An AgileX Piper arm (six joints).
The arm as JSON. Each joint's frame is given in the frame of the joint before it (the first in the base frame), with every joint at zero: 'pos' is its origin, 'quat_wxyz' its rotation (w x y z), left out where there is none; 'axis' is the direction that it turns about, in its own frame. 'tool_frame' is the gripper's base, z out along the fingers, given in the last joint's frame.
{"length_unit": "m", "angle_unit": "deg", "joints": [
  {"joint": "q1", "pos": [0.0, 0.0, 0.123], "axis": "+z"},
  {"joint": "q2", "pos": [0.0, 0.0, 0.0], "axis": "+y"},
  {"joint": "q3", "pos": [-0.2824, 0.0, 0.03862], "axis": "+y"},
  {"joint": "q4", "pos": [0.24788, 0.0, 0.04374], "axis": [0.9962, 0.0, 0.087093]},
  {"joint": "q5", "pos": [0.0, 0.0, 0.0], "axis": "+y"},
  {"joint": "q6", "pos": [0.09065, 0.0, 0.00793], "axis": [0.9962, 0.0, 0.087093]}
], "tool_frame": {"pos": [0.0, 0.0, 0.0], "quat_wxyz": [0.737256, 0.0, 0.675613, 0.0]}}
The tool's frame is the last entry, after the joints.
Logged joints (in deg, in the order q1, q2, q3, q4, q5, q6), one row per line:
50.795, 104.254, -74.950, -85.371, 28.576, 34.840
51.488, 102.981, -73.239, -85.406, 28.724, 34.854
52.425, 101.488, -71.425, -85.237, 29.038, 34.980
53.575, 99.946, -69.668, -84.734, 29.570, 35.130
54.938, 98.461, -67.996, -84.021, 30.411, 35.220
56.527, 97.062, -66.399, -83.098, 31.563, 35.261
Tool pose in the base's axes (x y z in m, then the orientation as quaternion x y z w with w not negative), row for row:
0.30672, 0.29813, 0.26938, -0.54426, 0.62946, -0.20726, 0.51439
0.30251, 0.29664, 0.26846, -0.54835, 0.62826, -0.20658, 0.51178
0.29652, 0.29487, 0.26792, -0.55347, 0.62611, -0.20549, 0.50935
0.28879, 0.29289, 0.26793, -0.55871, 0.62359, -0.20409, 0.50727
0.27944, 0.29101, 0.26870, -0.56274, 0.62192, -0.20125, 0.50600
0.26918, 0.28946, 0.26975, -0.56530, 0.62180, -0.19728, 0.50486
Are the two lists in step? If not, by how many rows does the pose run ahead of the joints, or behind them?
The pose runs 2 rows behind the joints: the pose in row i belongs to the joints in row i - 2.
